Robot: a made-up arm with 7 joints. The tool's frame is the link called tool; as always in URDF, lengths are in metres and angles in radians. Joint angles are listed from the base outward. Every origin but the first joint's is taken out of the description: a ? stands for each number. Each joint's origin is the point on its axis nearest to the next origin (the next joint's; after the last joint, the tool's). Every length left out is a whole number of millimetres.
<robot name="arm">
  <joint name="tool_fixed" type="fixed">
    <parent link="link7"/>
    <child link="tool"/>
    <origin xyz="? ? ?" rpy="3.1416 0 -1.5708"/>
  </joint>
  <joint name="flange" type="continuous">
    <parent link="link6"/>
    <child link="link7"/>
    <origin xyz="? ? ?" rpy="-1.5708 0 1.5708"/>
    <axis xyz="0 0 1"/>
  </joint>
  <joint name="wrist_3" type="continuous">
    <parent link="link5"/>
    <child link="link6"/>
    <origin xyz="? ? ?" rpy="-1.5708 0 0"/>
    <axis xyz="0 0 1"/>
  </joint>
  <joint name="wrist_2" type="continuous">
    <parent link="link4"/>
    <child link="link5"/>
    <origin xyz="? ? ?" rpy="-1.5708 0 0"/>
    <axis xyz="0 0 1"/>
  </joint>
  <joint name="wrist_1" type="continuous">
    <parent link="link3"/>
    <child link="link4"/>
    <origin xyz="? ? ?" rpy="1.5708 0 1.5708"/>
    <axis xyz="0 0 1"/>
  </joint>
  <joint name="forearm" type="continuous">
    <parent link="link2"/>
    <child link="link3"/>
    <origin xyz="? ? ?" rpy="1.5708 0 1.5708"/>
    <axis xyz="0 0 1"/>
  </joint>
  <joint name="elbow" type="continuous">
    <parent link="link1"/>
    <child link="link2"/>
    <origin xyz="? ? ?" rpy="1.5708 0 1.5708"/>
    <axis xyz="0 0 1"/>
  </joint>
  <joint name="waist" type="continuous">
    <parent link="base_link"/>
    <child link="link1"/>
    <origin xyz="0.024 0.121 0.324" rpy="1.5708 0 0"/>
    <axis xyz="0 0 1"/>
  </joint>
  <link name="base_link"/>
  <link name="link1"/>
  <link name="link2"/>
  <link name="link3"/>
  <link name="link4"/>
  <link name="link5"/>
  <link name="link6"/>
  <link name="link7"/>
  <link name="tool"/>
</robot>
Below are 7 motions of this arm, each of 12 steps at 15 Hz.
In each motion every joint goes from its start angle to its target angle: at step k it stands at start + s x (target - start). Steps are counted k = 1, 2, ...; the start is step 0. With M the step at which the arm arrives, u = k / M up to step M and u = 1 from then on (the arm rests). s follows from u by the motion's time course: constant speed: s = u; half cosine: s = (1 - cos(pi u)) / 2; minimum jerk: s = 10 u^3 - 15 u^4 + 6 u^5.
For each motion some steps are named. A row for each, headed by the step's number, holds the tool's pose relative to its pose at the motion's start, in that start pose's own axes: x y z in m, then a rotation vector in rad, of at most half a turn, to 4 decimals.
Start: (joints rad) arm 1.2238 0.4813 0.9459 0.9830 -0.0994 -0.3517 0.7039
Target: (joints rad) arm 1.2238 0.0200 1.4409 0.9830 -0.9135 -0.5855 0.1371
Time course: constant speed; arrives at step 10
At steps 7, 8, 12:
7: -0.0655 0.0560 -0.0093 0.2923 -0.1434 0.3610
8: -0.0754 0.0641 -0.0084 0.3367 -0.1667 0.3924
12: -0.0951 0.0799 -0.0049 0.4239 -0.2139 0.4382

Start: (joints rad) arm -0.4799 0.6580 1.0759 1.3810 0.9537 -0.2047 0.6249
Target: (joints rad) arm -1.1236 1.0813 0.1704 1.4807 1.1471 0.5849 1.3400
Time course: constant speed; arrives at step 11
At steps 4, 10, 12:
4: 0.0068 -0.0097 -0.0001 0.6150 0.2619 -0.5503
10: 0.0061 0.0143 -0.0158 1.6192 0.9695 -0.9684
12: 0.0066 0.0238 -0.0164 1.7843 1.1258 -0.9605

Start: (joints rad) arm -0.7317 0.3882 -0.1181 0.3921 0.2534 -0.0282 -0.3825
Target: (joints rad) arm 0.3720 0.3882 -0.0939 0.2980 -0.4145 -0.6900 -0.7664
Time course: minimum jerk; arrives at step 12
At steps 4, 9, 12:
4: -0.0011 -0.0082 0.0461 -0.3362 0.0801 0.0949
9: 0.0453 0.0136 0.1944 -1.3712 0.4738 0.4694
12: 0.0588 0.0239 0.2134 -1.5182 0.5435 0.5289

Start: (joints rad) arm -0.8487 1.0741 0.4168 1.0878 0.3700 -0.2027 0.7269
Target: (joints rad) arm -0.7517 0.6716 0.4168 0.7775 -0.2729 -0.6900 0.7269
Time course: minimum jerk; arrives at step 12
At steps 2, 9, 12:
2: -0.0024 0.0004 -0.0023 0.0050 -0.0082 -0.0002
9: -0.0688 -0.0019 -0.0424 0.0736 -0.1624 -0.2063
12: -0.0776 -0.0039 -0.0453 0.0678 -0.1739 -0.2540

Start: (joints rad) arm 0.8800 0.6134 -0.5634 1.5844 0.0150 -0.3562 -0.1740
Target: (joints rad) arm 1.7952 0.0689 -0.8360 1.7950 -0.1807 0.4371 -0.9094
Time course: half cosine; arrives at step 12
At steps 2, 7, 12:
2: -0.0015 -0.0143 0.0082 -0.0260 -0.0098 0.0606
7: -0.0097 -0.1105 0.1169 -0.3035 -0.0703 0.5508
12: -0.0221 -0.1326 0.2123 -0.5410 -0.0731 0.8638

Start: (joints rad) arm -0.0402 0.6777 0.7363 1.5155 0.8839 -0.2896 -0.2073
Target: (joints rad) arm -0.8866 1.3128 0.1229 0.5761 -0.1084 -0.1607 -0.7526
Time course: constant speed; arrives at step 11
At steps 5, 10, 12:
5: 0.0739 0.0012 0.0453 0.3732 -1.0929 -0.0897
10: 0.0872 -0.0386 0.1057 0.3428 -2.2230 -0.5497
12: 0.0821 -0.0493 0.1132 0.2777 -2.4239 -0.7059

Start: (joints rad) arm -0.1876 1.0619 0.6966 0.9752 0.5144 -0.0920 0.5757
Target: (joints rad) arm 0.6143 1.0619 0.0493 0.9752 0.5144 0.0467 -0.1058
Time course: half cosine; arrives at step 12
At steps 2, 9, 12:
2: -0.0025 -0.0056 0.0029 -0.0135 0.0115 0.0316
9: -0.0218 -0.0578 0.0613 -0.1632 0.1038 0.4081
12: -0.0233 -0.0636 0.0758 -0.1917 0.1135 0.4832

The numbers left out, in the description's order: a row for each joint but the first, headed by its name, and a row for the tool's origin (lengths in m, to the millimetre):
tool: -0.02 -0.014 0
flange: -0.005 -0.019 0
wrist_3: -0.028 0.022 0
wrist_2: -0.01 -0.131 0
wrist_1: -0.009 0.009 0
forearm: -0.164 0.02 0
elbow: 0.037 0.026 0

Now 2 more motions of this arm.
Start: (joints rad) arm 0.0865 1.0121 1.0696 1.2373 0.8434 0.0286 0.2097
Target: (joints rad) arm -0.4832 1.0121 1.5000 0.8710 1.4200 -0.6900 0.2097
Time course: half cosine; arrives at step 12
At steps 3, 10, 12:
3: 0.0075 0.0103 -0.0080 -0.0714 0.0291 0.0623
10: 0.0423 0.0566 -0.0256 -0.5609 0.0162 0.4838
12: 0.0452 0.0592 -0.0253 -0.6098 0.0020 0.5223

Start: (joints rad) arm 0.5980 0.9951 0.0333 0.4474 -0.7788 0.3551 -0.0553
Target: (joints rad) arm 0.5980 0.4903 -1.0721 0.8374 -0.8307 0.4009 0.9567
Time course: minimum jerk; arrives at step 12
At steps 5, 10, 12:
5: -0.0245 0.0182 0.0662 -0.3031 -0.3327 -0.3683
10: -0.0879 0.1165 0.1652 -0.7190 -1.1100 -0.8593
12: -0.0916 0.1245 0.1687 -0.7358 -1.1622 -0.8763

